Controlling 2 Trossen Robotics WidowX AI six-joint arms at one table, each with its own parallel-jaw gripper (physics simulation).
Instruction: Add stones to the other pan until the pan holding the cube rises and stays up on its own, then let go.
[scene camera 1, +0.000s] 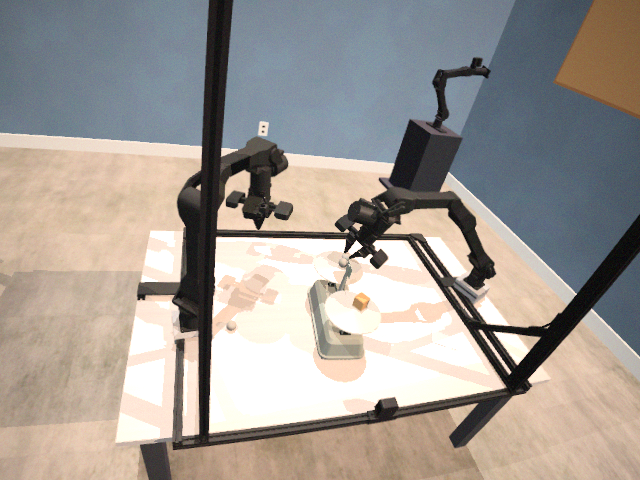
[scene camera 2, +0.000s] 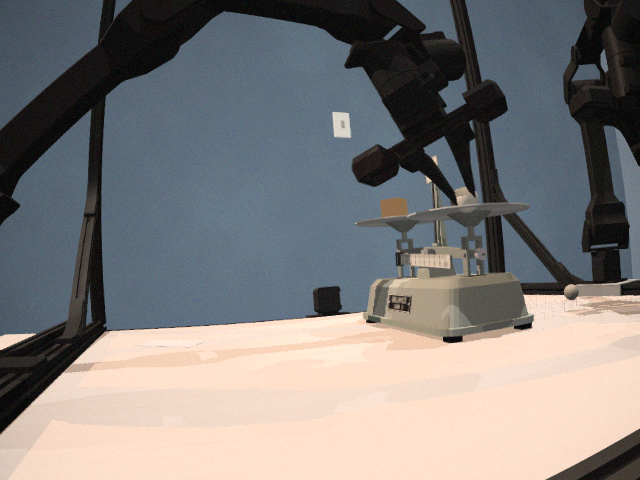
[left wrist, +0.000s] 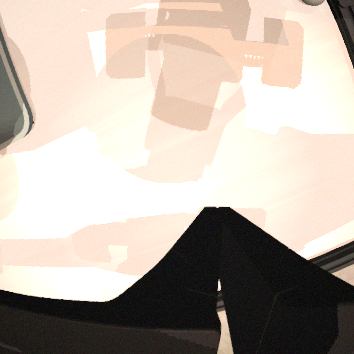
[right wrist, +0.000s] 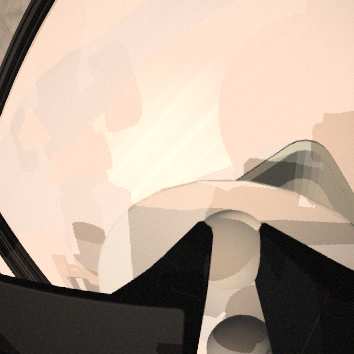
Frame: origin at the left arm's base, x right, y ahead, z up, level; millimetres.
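Where they show: left gripper, between the fingertips: (scene camera 1: 258, 229) (left wrist: 215, 218); right gripper, between the fingertips: (scene camera 1: 346, 256) (scene camera 2: 467, 202) (right wrist: 230, 233); left arm's base, origin of its link: (scene camera 1: 192, 322) (scene camera 2: 607, 282); right arm's base, origin of its link: (scene camera 1: 473, 282).
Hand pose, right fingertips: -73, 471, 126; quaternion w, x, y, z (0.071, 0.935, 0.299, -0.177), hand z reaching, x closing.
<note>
Things, the pixels of their top centre, and the offset from my right fingertips, as dx, dy, dz. "spot": a spot on its surface instead.
- orange cube, centre of its top: (scene camera 2: 393, 199) (scene camera 1: 362, 297) +209, -58, +38
- balance pan, centre of its top: (scene camera 2: 403, 220) (scene camera 1: 353, 311) +224, -84, +8
- pale round stone, centre of its top: (right wrist: 217, 272) (scene camera 2: 464, 187) +3, -2, +18
- second stone, a spot on its surface: (right wrist: 239, 336) spot: +30, -20, +15
- small black block, a spot on its surface: (scene camera 2: 327, 299) spot: +425, -49, -116
The orange cube (scene camera 1: 361, 301) (scene camera 2: 393, 207) rests on one balance pan (scene camera 1: 343, 318) (scene camera 2: 373, 222). My right gripper (scene camera 1: 347, 255) (scene camera 2: 465, 197) (right wrist: 230, 233) is low over the other pan (scene camera 1: 322, 265) (scene camera 2: 498, 208) (right wrist: 116, 250), shut on a pale round stone (right wrist: 235, 252). A second stone (right wrist: 239, 336) shows close beside it in the right wrist view. Whether the held stone touches the pan is unclear, as is which pan is higher. My left gripper (scene camera 1: 258, 226) (left wrist: 215, 218) is shut and empty, above the table away from the balance. Another stone (scene camera 1: 231, 326) (scene camera 2: 571, 291) (left wrist: 314, 1) lies on the table.
The balance's grey-green base (scene camera 1: 338, 347) (scene camera 2: 483, 304) (left wrist: 11, 95) stands between the arms. Black frame rails (scene camera 1: 289, 427) border the table, and upright posts (scene camera 1: 207, 310) rise from them. A small black block (scene camera 1: 386, 407) (scene camera 2: 327, 299) sits on one rail.
</note>
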